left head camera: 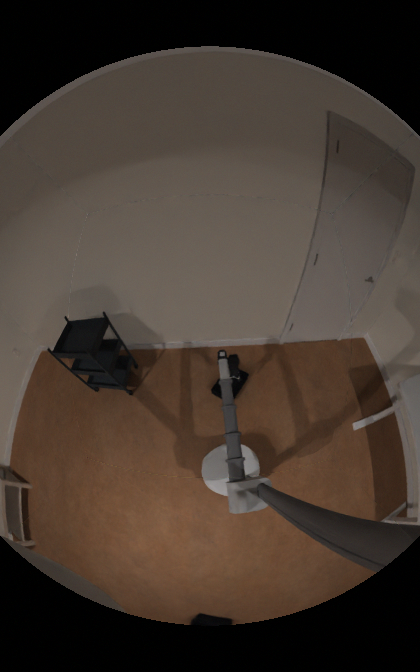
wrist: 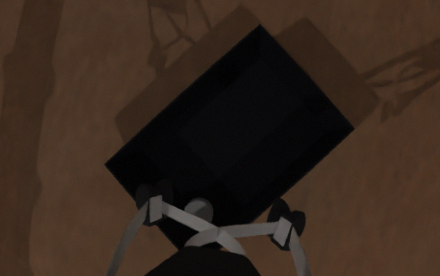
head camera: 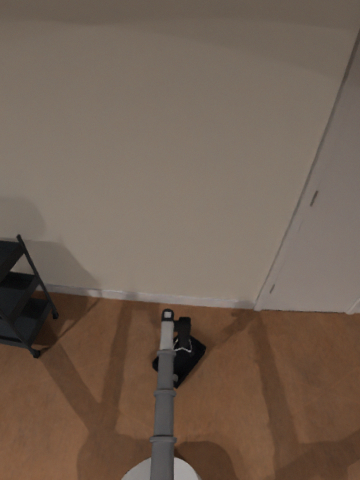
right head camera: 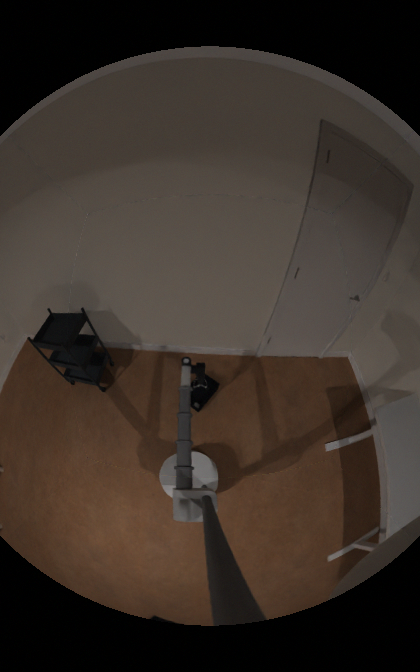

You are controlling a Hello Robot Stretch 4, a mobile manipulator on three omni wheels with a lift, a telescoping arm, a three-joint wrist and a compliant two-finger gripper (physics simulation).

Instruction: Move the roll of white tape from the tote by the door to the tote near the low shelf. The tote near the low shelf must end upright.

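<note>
A black tote stands upright on the floor, turned at an angle. The roll of white tape lies inside it at its near corner, looking light grey in the dim light. My gripper is open above the near part of the tote, its fingers spread wide. In the wrist view the tape shows between and just beyond the fingers, closer to the left one; nothing is held. A black object, perhaps the other tote, is cut off at the bottom of the left head view.
A black three-tier cart stands left of the tote by the wall. The door is at the right. A white table stands at the right side. A pale wooden frame shows at the far left.
</note>
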